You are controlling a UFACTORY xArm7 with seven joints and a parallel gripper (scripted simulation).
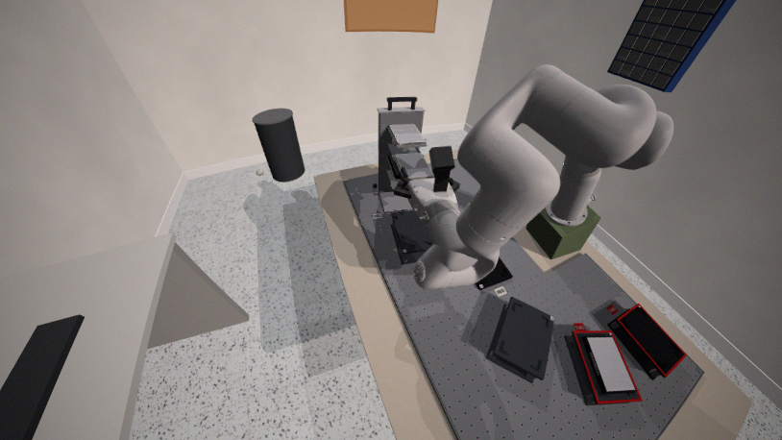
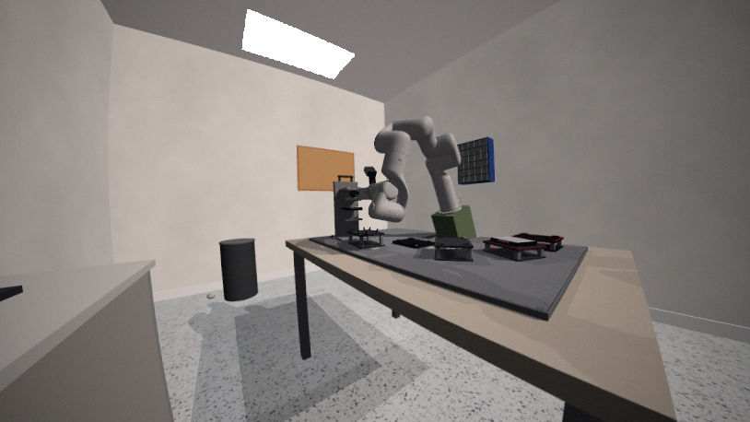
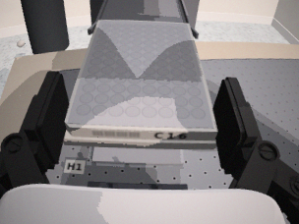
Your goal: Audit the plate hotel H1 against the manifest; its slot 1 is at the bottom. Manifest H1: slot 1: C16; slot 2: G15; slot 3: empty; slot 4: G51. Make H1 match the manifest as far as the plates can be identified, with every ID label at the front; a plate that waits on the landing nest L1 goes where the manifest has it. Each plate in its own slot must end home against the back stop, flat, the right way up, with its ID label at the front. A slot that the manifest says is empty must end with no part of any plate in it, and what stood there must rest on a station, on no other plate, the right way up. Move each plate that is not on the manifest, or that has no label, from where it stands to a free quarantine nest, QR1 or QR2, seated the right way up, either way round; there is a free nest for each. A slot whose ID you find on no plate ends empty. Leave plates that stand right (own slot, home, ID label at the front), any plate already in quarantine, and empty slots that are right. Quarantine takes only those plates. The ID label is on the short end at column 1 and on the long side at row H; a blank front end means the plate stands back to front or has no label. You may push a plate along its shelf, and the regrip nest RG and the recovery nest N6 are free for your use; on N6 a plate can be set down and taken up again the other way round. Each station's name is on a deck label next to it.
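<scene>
Now: the dark plate 15 cm to the right of my hand and 7 cm below it. From my hand the other things lie so: red-framed nest: 53 cm behind, 53 cm to the left, 20 cm below; then RG label: 14 cm to the left, 24 cm below; then H1 deck label: 10 cm ahead, 10 cm to the right, 24 cm below.
</scene>
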